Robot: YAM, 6 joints.
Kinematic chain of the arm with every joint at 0, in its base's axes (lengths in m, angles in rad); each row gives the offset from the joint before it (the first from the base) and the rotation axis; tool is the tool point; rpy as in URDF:
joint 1: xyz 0 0 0.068 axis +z
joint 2: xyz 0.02 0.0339 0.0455 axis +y
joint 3: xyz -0.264 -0.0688 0 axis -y
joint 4: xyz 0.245 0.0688 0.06 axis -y
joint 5: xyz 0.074 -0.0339 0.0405 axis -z
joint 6: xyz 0.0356 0 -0.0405 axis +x
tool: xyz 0 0 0 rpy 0 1.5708 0
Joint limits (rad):
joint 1: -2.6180..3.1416
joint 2: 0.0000..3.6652
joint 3: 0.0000..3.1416
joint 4: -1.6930..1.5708
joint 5: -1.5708..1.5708
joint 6: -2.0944..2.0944
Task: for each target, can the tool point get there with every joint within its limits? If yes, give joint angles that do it. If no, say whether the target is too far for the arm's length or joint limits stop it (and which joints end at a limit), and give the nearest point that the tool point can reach.
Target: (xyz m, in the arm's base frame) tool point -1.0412 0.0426 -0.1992
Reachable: no: too far | nearest point -0.6179 0.0253 -0.0696 | short by 0.443 m
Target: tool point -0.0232 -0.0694 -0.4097
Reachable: no: joint limits stop it (at a limit: joint 2) | nearest point -0.0319 -0.0954 -0.3487 | short by 0.067 m
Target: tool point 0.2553 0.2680 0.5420
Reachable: yes | joints 0.8846 1.8584 1.9684 1.0633 0.8943 -0.7359
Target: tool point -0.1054 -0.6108 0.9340
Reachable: no: too far | nearest point -0.0662 -0.3837 0.6187 | short by 0.391 m
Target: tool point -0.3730 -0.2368 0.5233
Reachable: yes | joints 0.5660 0.6349 2.8674 -0.1734 -0.0048 -0.1440
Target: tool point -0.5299 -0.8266 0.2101
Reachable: no: too far | nearest point -0.3469 -0.5411 0.1760 | short by 0.341 m
